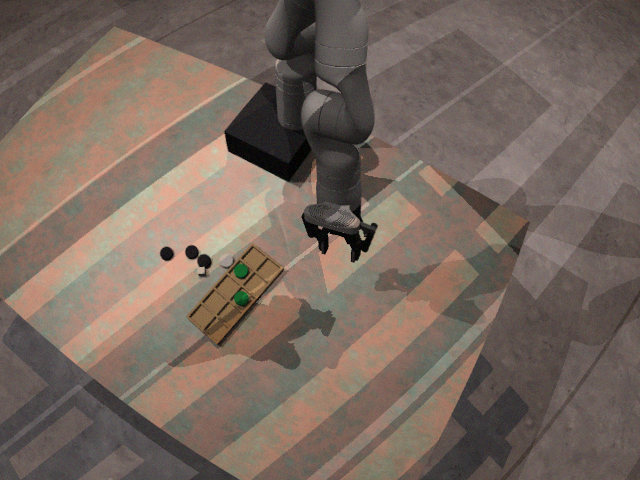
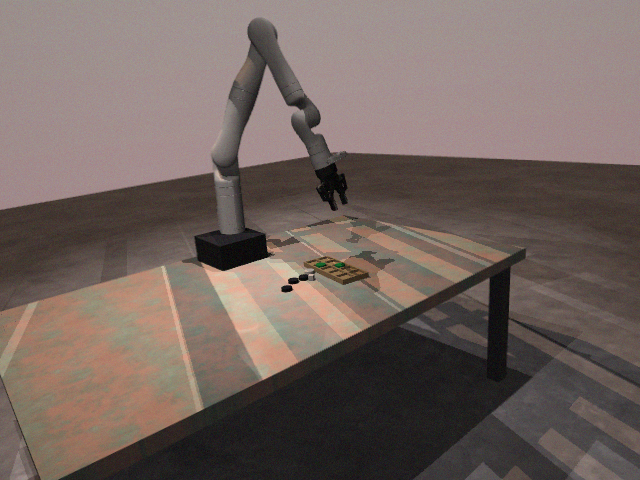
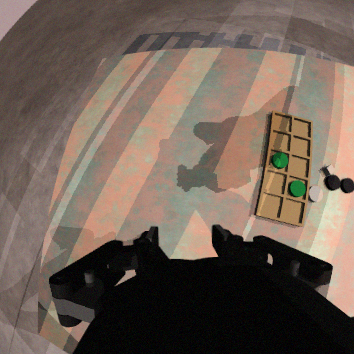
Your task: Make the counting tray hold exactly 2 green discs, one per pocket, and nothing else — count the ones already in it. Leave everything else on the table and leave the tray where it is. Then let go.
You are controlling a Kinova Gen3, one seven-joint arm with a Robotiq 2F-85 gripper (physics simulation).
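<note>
The tan counting tray lies on the table, with two rows of pockets. One green disc sits in a pocket of the row nearer the white disc. Another green disc sits in a middle pocket of the other row. The tray's other pockets look empty. My gripper is open and empty, well above the table and off to the side of the tray, touching nothing.
A white disc lies close beside the tray's long side. Black discs and a small white block lie farther out on that side. The black robot base stands behind.
</note>
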